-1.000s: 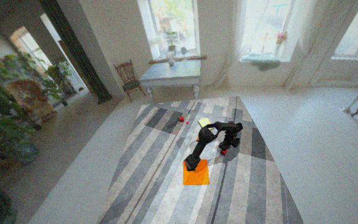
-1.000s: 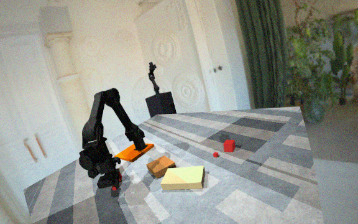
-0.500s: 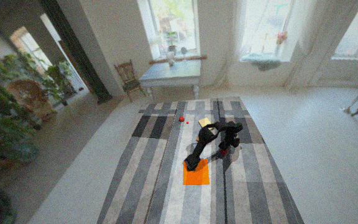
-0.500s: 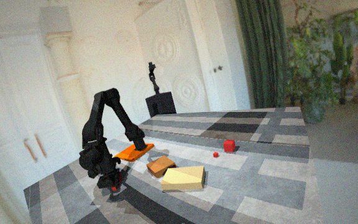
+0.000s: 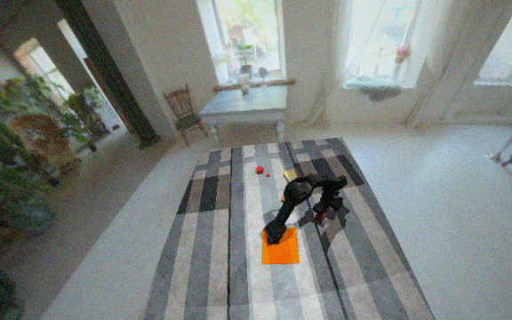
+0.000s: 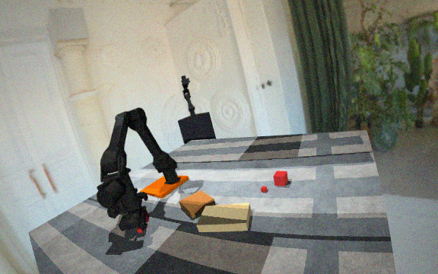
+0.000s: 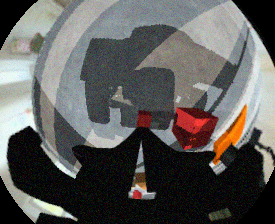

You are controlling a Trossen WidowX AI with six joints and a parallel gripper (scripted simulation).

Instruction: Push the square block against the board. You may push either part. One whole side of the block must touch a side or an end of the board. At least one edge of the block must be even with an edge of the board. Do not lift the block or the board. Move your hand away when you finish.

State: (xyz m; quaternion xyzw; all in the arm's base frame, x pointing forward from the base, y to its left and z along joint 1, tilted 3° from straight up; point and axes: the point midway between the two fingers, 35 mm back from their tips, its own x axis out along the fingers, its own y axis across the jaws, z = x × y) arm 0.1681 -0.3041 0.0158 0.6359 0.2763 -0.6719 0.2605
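My gripper tip is 9 cm short of the orange-brown square block, 19 cm to the right of it and 1 cm below it. From my gripper tip the other things lie so: pale yellow board (24 cm ahead, 15 cm to the left, 1 cm above).
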